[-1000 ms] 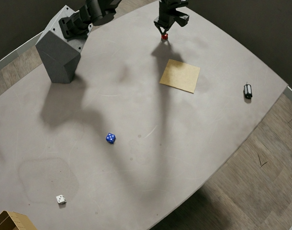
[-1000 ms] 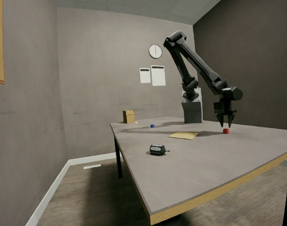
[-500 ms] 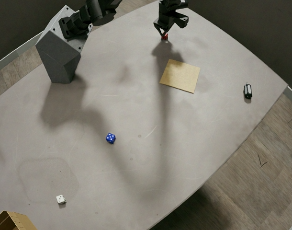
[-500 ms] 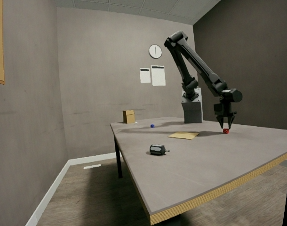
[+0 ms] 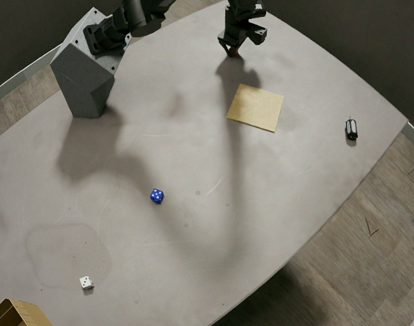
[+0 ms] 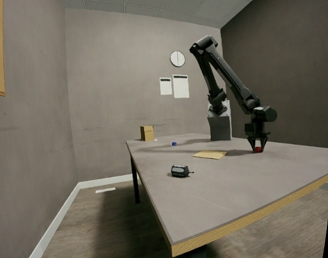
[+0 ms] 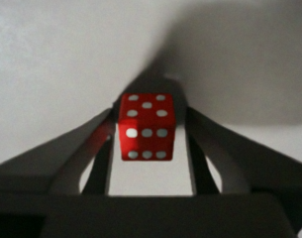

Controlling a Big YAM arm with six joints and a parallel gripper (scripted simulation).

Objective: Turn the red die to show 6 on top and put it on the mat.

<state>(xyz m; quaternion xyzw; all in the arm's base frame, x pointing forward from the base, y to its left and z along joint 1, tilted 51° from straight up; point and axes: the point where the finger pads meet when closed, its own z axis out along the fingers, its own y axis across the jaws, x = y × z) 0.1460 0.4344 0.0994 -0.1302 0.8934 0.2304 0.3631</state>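
My hand is right at the red die. The rest, counted from my hand: blue die: 360 mm ahead, 430 mm to the right; then small black device: 440 mm ahead, 160 mm to the left, 10 mm above; then tan mat: 230 mm ahead, 60 mm to the right, 10 mm below.
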